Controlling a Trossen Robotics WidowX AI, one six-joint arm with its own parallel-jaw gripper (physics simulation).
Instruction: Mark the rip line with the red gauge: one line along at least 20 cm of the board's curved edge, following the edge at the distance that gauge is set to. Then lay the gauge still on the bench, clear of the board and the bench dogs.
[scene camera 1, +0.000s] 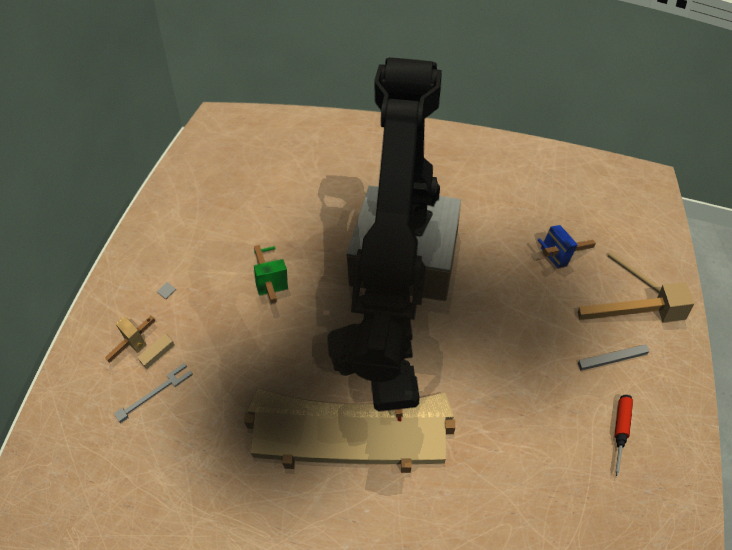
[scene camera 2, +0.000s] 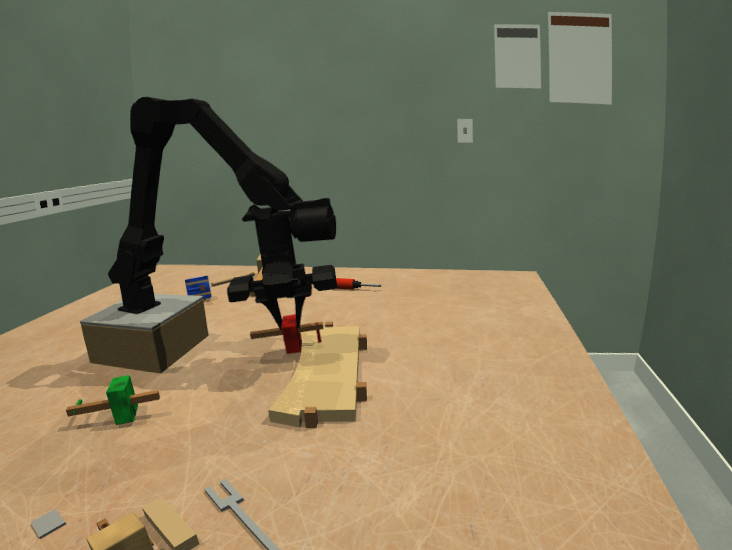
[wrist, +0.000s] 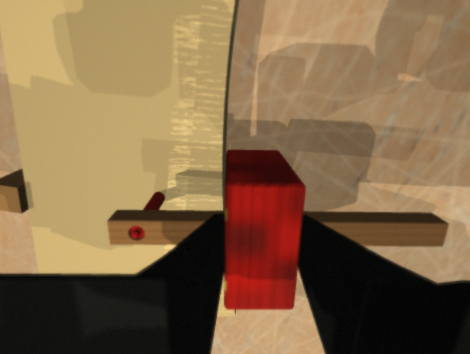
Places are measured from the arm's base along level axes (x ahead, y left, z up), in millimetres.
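Pixels of known places: gripper, between the fingertips: (scene camera 2: 290, 328) (wrist: 259, 225); arm's base, origin of its link: (scene camera 2: 139, 307).
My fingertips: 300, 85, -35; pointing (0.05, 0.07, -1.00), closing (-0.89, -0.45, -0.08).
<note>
For each thing: its middle in the pictures, then the offset to it from my fingertips, as dx, dy, dz. "pt": a spot on its surface instead.
- red gauge, middle of its body: (wrist: 274, 222) (scene camera 2: 287, 334) -9, +2, -13
- board, middle of its body: (wrist: 148, 26) (scene camera 1: 348, 427) (scene camera 2: 321, 366) +81, -40, -43
- green gauge, middle of its body: (scene camera 2: 114, 402) (scene camera 1: 269, 272) -138, -294, -25
- blue gauge, middle of its body: (scene camera 1: 567, 245) (scene camera 2: 197, 289) -420, +211, -29
- mallet, a spot on its surface: (scene camera 1: 675, 302) pt -337, +460, +2
- grey bar, middle of its body: (scene camera 1: 614, 357) -206, +357, -48
- screwdriver, middle of its body: (scene camera 1: 622, 435) (scene camera 2: 353, 284) -49, +400, -39
- wooden gauge, middle of its body: (scene camera 1: 129, 337) +100, -478, -27
- fork-shaped tool, middle of its body: (scene camera 2: 252, 527) (scene camera 1: 152, 393) +170, -380, -49
My gripper (scene camera 2: 289, 322) (wrist: 259, 225) is shut on the block of the red gauge (scene camera 2: 291, 334) (wrist: 264, 245). The gauge's wooden beam lies crosswise, with its red pin end over the board (scene camera 1: 349, 440) (scene camera 2: 337, 378) (wrist: 100, 150). In the wrist view the block is right beside the board's curved edge, on the bench side. Whether block and edge touch, and whether the pin touches the board, I cannot tell. No marked line can be made out on the board. In scene camera 1 the arm hides most of the gauge; its red pin end (scene camera 1: 399, 417) shows.
Bench dogs (scene camera 1: 288, 461) (scene camera 1: 405, 465) (scene camera 1: 449, 425) (scene camera 1: 249, 419) stand around the board. A green gauge (scene camera 1: 271, 276) (scene camera 2: 121, 399) lies left of the arm's base, a blue gauge (scene camera 1: 559, 246) right. A mallet (scene camera 1: 675, 302), grey bar (scene camera 1: 613, 357) and screwdriver (scene camera 1: 623, 416) lie right; a wooden gauge (scene camera 1: 130, 334) and fork-shaped tool (scene camera 1: 150, 395) left.
</note>
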